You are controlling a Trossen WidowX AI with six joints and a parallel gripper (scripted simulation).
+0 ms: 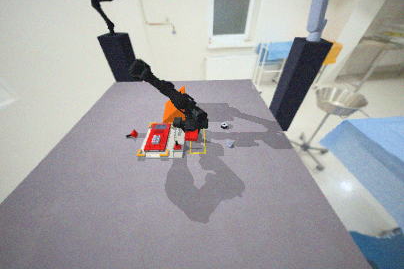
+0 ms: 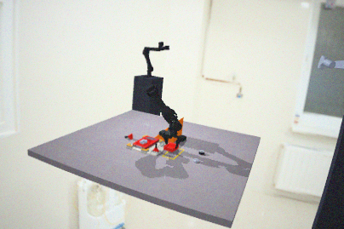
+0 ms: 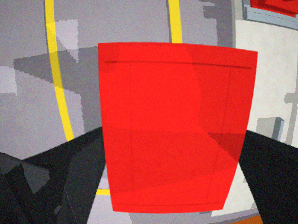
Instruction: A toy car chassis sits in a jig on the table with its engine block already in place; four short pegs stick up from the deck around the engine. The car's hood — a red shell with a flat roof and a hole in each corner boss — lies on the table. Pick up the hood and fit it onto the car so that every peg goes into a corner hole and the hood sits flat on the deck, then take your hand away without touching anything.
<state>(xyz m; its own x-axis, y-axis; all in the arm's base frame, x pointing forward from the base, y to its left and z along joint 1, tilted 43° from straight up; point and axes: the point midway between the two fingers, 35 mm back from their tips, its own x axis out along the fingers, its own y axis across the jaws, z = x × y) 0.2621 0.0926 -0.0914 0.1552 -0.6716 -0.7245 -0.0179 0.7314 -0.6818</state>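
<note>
Right now the jig is 4 cm ahead of my gripper tip, 17 cm to the right of it and 1 cm below it. From my gripper tip the other things lie so: red hood: right at my gripper tip; black-and-white wheel: 10 cm behind, 19 cm to the left, 2 cm below.
</note>
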